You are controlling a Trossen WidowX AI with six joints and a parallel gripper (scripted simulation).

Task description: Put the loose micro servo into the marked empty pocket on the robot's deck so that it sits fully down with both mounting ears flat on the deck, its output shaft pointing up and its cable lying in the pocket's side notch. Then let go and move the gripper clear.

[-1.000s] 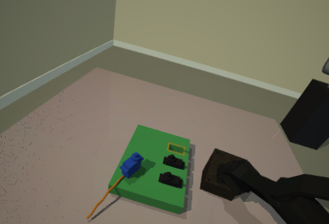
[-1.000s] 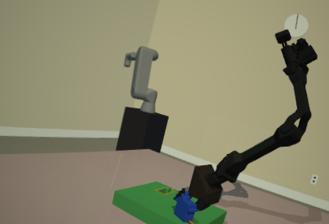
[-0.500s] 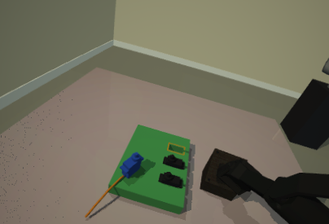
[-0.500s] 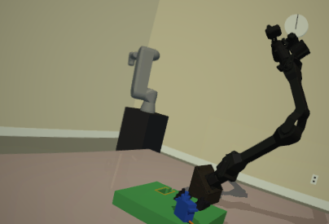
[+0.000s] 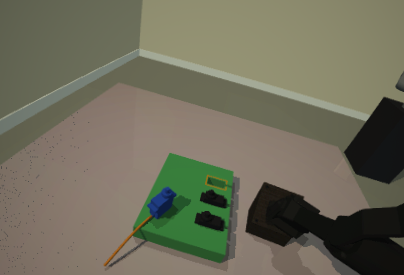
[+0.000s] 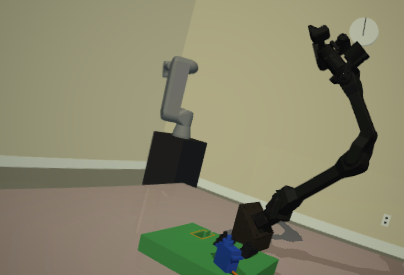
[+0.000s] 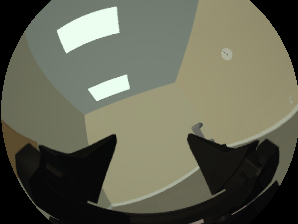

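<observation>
Right now the green deck is 72 cm below my gripper tip, 41 cm ahead of it and 1 cm to the left of it.
</observation>
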